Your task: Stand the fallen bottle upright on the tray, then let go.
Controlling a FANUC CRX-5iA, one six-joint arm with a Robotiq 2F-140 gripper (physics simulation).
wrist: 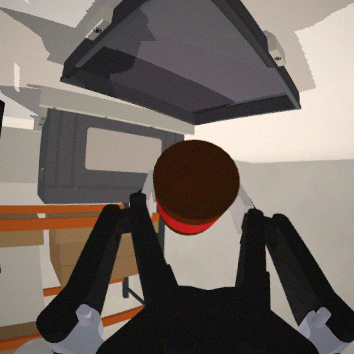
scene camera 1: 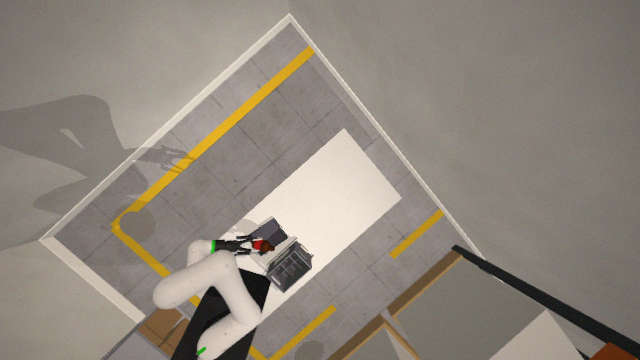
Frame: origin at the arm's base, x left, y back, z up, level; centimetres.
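Seen in the pictures: gripper, between the fingertips: point(wrist: 191, 183) point(scene camera 1: 261, 244).
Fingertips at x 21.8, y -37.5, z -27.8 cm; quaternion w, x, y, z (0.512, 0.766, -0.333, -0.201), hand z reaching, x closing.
Offsets run from my fingertips to a thing's middle. "pt": to the spot under its first point. Level surfaces: height alone.
The brown bottle with a red label @[dx -1.8, dy -1.7, dz +2.2 cm] point(scene camera 1: 261, 245) point(wrist: 196, 180) is held between the fingers of my gripper point(scene camera 1: 255, 245) point(wrist: 191, 183), which is shut on it. In the scene view its neck points right, away from the gripper, and the bottle is not upright. In the wrist view its round brown base faces the camera and hides the neck. The dark grey tray @[pt dx +0.5, dy -5.9, dz -13.1 cm] point(scene camera 1: 271, 231) point(wrist: 200, 65) is beside the bottle in the scene view and at the top of the wrist view. The bottle looks raised off it; the exact height cannot be told.
A grey compartment box @[dx -27.4, dy -3.8, dz -4.9 cm] point(scene camera 1: 299, 280) point(wrist: 62, 155) stands close beside the tray on the white table top @[dz -13.6 cm] point(scene camera 1: 330, 185). The white arm reaches in from the lower left of the scene view. Orange shelving point(wrist: 90, 221) with cardboard boxes shows at the left of the wrist view.
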